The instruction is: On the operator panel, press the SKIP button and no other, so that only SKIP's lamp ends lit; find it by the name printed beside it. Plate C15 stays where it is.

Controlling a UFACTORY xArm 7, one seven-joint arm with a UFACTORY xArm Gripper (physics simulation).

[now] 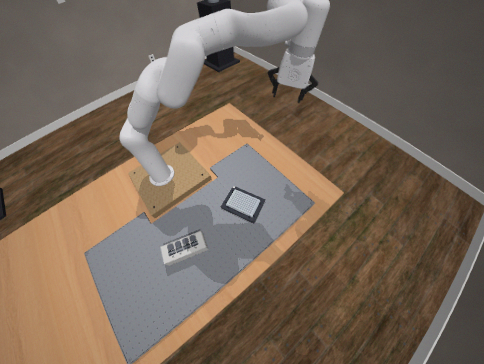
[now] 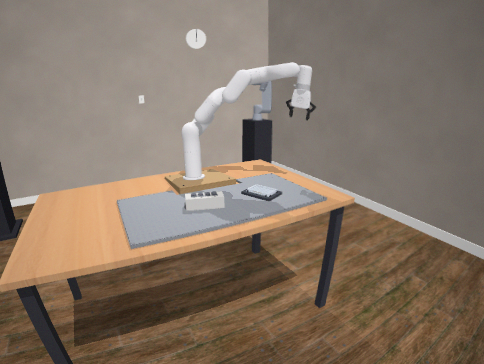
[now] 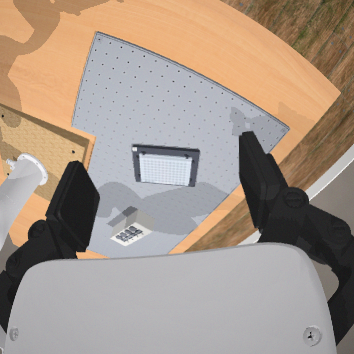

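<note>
The operator panel is a whitish box with a row of several dark buttons on top, standing on the grey mat. The printed names are too small to read, so I cannot tell which button is SKIP, and no lit lamp can be made out. A plate, pale with many wells, lies in a dark holder on the mat; its label cannot be read. My gripper is open and empty, high above the table and far from the panel, its fingers pointing down.
The grey perforated mat lies on the wooden table. The arm's base stands on a raised tan board behind the panel. A black pedestal stands beyond the table.
</note>
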